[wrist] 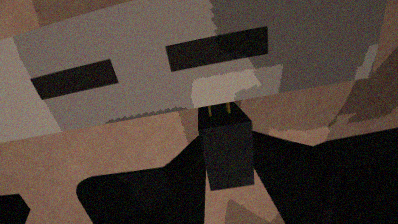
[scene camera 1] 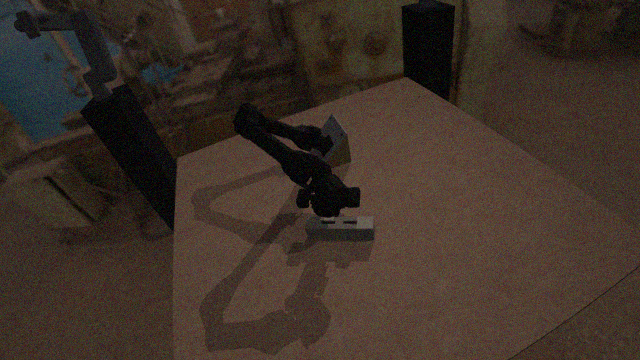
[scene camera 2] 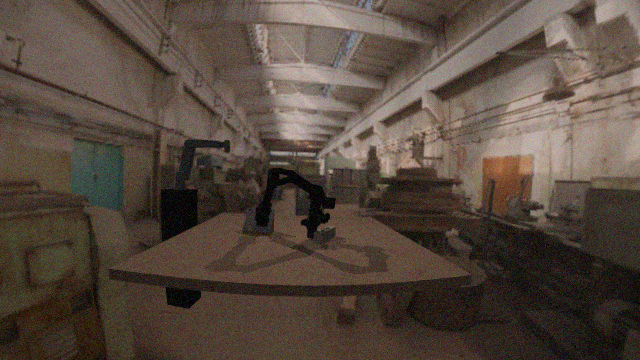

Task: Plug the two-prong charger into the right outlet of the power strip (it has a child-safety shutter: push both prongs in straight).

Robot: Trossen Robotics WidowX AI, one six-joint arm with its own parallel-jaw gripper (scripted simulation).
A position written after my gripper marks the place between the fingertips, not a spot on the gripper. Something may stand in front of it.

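Observation:
My gripper (scene camera 1: pixel 333 214) (wrist: pixel 221 137), carrying a dark two-prong charger (wrist: pixel 225 131).

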